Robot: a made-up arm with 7 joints.
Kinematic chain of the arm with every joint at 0, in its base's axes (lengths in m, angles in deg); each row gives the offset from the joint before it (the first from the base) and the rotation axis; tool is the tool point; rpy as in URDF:
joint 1: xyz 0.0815 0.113 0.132 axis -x
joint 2: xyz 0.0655 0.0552 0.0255 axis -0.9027 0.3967 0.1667
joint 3: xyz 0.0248 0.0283 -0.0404 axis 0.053 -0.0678 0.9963
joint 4: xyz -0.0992 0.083 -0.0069 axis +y
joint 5: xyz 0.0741 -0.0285 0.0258 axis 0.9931 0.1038 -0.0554
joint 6: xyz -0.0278 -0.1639 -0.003 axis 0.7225 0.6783 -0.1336
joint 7: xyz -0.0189 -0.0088 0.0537 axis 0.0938 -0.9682 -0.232
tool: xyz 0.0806 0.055 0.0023 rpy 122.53 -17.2 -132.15
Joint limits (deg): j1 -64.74..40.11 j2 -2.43..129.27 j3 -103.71..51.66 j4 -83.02..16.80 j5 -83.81..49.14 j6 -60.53..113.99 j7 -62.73..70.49
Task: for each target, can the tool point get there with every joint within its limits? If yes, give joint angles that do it. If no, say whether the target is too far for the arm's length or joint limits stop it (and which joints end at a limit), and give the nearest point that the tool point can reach.
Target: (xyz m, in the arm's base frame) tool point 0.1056 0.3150 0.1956
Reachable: yes | joints 3.19 24.71 12.02 7.41 -64.94 -31.06 43.43
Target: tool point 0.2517 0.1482 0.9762
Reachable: no: too far | nearest point 0.2142 0.1554 0.6090 | short by 0.369 m
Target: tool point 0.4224 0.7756 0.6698
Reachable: no: too far | nearest point 0.2958 0.4716 0.4230 | short by 0.412 m
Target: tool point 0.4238 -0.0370 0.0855
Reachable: no: joint limits stop it (at a limit: joint 1, joint 2, joint 4, joint 7) | nearest point 0.3367 -0.0033 0.0984 | short by 0.094 m
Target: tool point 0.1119 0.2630 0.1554
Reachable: yes | joints 28.21 35.39 -30.12 -33.16 -25.76 14.52 -30.36
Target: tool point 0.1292 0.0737 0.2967
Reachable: yes | joints -50.01 77.25 -64.58 -11.93 -17.64 87.93 25.33
